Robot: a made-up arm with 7 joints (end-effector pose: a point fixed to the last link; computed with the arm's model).
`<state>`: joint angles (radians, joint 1 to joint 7).
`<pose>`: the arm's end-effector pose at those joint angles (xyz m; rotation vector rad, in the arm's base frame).
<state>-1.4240 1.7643 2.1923 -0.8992 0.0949 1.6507 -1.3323</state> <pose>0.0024 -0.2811 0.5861 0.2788 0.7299 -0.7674</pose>
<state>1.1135 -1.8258 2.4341 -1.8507 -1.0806 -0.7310 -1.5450</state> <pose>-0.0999 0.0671 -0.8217 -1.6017 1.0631 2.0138</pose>
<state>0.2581 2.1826 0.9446 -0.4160 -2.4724 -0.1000 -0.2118</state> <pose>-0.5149 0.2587 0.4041 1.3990 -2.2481 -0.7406</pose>
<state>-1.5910 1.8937 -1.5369 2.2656 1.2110 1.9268 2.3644</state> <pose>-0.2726 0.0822 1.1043 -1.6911 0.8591 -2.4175</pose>
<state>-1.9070 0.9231 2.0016 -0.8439 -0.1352 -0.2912 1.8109</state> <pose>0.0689 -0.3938 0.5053 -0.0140 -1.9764 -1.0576</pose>
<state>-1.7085 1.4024 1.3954 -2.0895 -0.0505 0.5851 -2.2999</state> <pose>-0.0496 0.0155 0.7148 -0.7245 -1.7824 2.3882</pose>
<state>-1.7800 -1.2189 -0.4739 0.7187 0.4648 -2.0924 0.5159</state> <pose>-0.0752 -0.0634 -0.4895 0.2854 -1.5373 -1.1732</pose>
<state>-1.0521 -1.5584 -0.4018 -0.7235 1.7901 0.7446 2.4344</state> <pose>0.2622 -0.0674 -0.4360 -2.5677 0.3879 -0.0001</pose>
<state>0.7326 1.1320 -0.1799 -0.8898 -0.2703 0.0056 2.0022</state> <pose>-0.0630 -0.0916 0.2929 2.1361 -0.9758 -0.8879</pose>
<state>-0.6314 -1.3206 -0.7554 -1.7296 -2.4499 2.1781 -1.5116</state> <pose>-0.0073 -0.1814 -0.5234 -1.3025 -1.4945 -0.2828</pose>
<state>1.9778 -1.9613 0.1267 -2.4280 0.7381 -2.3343 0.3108</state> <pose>0.0758 0.1017 -0.9356 2.5210 0.8791 -1.5086</pose>
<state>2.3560 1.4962 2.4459 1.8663 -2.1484 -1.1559 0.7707</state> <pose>-0.2849 0.7314 0.8684 -1.6033 -0.4446 2.1221</pose>
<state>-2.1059 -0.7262 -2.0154 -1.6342 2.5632 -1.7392 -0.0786</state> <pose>0.6437 0.5108 -0.4055 -1.1333 0.5579 0.7854</pose>
